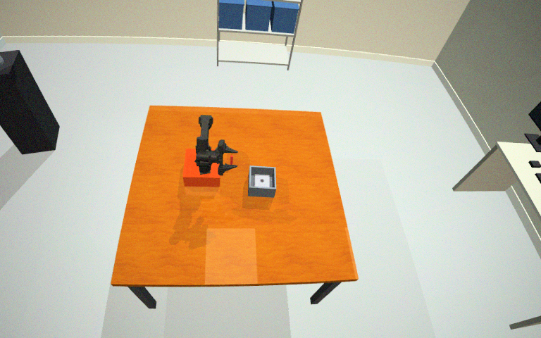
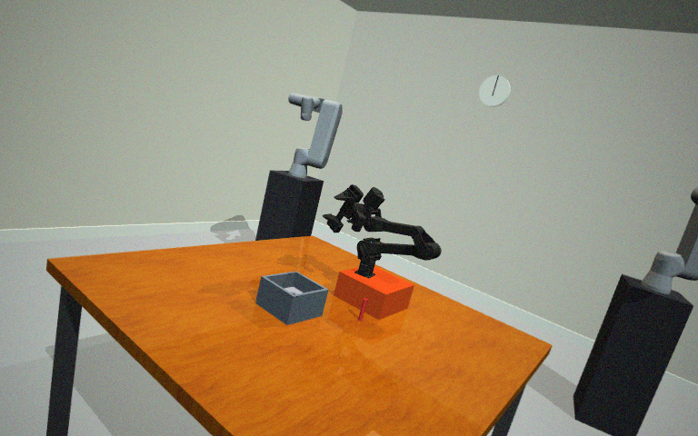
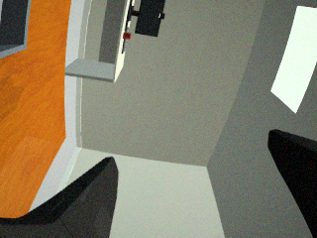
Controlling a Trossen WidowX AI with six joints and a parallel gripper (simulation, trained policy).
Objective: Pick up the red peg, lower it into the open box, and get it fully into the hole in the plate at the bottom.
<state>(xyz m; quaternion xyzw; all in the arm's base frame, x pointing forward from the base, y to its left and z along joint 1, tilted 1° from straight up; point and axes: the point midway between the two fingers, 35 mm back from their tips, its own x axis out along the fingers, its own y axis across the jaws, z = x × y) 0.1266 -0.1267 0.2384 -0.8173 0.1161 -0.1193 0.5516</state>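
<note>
The red peg lies 2 cm ahead of my gripper tip, 23 cm to the left of it and 30 cm below it. The rest, counted from my gripper tip: grey box (17 cm ahead, 3 cm to the left, 31 cm below).
</note>
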